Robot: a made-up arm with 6 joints. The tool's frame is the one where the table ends. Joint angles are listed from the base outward.
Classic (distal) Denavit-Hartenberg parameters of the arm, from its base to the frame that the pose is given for. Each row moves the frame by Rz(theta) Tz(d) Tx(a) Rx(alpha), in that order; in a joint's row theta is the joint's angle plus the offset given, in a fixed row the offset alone. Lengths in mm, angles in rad.
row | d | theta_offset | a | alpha
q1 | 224 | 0 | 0 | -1.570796
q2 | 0 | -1.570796 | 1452 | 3.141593
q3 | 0 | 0 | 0 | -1.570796
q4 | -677 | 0 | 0 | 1.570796
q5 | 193 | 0 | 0 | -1.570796
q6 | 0 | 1.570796 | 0 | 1.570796
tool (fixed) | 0 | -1.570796 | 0 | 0
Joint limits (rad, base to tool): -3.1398..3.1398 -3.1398..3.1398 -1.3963..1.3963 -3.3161..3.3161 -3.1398..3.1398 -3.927..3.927
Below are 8 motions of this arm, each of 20 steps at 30 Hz.
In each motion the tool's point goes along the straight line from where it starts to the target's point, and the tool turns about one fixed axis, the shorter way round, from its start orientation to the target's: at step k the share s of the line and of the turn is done. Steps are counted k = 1, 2, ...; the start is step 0. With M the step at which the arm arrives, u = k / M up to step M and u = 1 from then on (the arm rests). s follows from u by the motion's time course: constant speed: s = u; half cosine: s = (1 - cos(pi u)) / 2; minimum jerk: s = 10 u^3 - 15 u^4 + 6 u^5.
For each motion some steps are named. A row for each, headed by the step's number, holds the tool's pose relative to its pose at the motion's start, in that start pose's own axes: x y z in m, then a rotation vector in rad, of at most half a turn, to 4 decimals.
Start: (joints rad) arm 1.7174 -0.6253 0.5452 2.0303 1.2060 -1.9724
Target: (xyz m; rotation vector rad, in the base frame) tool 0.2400 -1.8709 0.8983 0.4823 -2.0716 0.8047
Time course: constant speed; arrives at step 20
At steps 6, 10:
6: -0.2505 0.4272 -0.0177 -0.3761 -0.1239 -0.2561
10: -0.4174 0.7120 -0.0295 -0.6269 -0.2064 -0.4268

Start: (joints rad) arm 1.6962 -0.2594 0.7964 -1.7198 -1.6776 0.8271
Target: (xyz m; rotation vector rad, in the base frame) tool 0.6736 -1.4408 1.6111 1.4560 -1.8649 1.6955
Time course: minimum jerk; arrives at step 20
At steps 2, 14, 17, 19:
2: -0.0017 0.0153 0.0004 -0.0118 -0.0070 -0.0052
14: -0.1681 1.4921 0.0372 -1.1517 -0.6849 -0.5125
17: -0.1956 1.7354 0.0433 -1.3395 -0.7966 -0.5961
19: -0.2007 1.7808 0.0444 -1.3746 -0.8174 -0.6117

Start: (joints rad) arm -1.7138 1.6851 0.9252 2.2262 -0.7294 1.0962
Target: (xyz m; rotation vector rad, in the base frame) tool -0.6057 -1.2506 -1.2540 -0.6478 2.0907 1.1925
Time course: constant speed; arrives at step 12
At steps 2, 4, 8, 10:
2: -0.0153 0.0500 0.2120 -0.0199 -0.1393 0.0149
4: -0.0305 0.1000 0.4240 -0.0398 -0.2785 0.0299
8: -0.0611 0.2000 0.8481 -0.0796 -0.5570 0.0597
10: -0.0764 0.2500 1.0601 -0.0995 -0.6963 0.0746

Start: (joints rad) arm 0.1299 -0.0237 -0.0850 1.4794 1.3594 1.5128
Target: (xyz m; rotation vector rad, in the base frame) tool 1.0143 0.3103 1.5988 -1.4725 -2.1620 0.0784
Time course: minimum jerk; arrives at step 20
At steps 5, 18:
5: 0.0265 0.0386 0.0205 0.0323 0.0216 -0.0463
18: 0.2537 0.3693 0.1966 0.3091 0.2072 -0.4436

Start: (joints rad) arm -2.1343 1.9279 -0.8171 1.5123 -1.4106 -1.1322
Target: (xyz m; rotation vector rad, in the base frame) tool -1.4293 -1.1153 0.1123 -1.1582 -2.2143 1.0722
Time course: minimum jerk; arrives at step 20
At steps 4, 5, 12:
4: 0.0251 -0.0552 -0.0507 0.0545 0.0071 0.0124
5: 0.0449 -0.0986 -0.0906 0.0975 0.0127 0.0221
12: 0.2961 -0.6500 -0.5976 0.6426 0.0841 0.1456

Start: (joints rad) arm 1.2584 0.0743 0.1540 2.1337 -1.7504 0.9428
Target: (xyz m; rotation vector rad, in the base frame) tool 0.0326 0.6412 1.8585 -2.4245 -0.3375 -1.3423
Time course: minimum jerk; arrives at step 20
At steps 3, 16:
3: -0.0009 0.0032 -0.0029 0.0001 0.0033 -0.0171
16: -0.0329 0.1120 -0.1026 0.0022 0.1178 -0.6036

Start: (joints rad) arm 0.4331 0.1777 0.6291 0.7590 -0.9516 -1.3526
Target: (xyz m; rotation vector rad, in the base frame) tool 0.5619 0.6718 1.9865 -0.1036 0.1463 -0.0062
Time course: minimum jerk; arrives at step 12
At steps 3, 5, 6, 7, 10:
3: -0.0288 0.0232 -0.0392 -0.0819 -0.0090 0.0215
5: -0.0963 0.0777 -0.1314 -0.2742 -0.0301 0.0721
6: -0.1389 0.1120 -0.1895 -0.3955 -0.0434 0.1040
7: -0.1815 0.1464 -0.2477 -0.5168 -0.0567 0.1359
10: -0.2679 0.2161 -0.3656 -0.7629 -0.0837 0.2006

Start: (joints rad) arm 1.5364 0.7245 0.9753 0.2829 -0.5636 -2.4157
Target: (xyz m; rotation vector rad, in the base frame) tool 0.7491 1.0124 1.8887 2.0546 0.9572 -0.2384
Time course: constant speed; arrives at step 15
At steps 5, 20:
5: -0.1868 0.1658 0.1363 0.1688 -0.2132 0.0884
20: -0.5605 0.4973 0.4089 0.5063 -0.6395 0.2651

